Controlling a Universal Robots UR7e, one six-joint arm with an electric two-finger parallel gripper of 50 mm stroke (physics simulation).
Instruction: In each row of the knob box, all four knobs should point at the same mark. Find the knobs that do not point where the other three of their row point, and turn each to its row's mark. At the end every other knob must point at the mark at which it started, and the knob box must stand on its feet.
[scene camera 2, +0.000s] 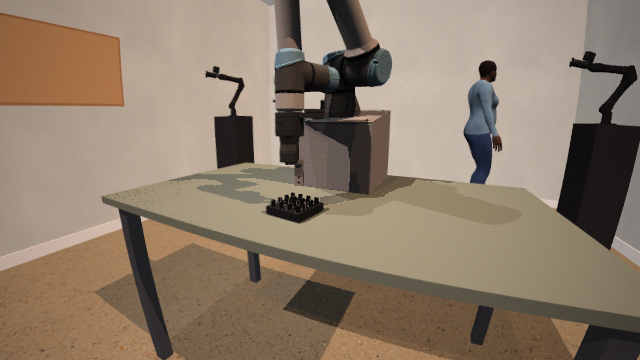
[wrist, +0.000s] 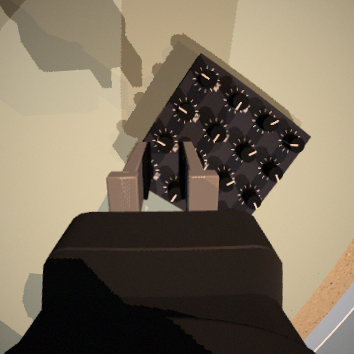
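Seen in the pictures: gripper, fingertip midpoint: (scene camera 2: 299, 184) (wrist: 164, 159); arm's base, origin of the base link: (scene camera 2: 340, 114).
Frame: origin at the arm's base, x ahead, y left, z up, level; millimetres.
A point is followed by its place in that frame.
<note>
The black knob box (scene camera 2: 299, 214) @(y 40, x 460, z -242 mm) (wrist: 227, 117) @(y 28, x 396, z -241 mm) stands upright on the table, turned askew in the wrist view. Its knobs stand in four lines running down-left there. In the left line, three visible pointers aim up-left; in the second, the visible ones aim down-left. In the third, they aim right and slightly up. In the right line, the top knob (wrist: 293, 143) @(y 30, x 446, z -225 mm) points right, while the middle knob (wrist: 272, 170) @(y 6, x 440, z -225 mm) and lower knob (wrist: 250, 197) @(y -19, x 434, z -225 mm) point down-right. Some knobs are hidden by the gripper. My gripper (scene camera 2: 299, 182) @(y -7, x 361, z -197 mm) (wrist: 164, 159) @(y -7, x 361, z -197 mm) is partly open and empty, above the table and clear of the box.
The table (scene camera 2: 400, 250) @(y 276, x 515, z -263 mm) (wrist: 310, 200) @(y -12, x 509, z -263 mm) carries the box and several shadows. The robot's base block (scene camera 2: 379, 155) @(y 162, x 47, z -145 mm) stands behind the box. Two dark pedestals (scene camera 2: 234, 142) (scene camera 2: 592, 185) with small arms and a person (scene camera 2: 482, 107) are beyond the table.
</note>
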